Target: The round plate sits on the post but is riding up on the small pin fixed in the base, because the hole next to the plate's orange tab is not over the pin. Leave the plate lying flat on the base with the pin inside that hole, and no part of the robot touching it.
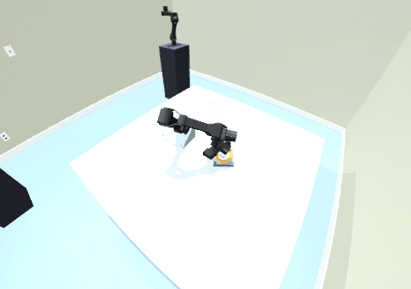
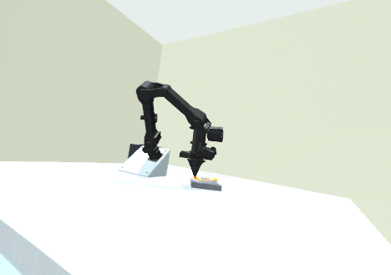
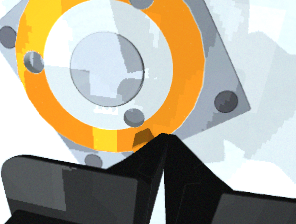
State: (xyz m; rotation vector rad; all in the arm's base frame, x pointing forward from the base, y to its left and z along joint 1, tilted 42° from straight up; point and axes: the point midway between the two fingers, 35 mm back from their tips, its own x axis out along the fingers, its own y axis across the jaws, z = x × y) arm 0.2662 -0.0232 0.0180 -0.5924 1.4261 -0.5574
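The grey square base is 40 mm to the left of my gripper tip, 30 mm ahead of it and 20 mm below it.
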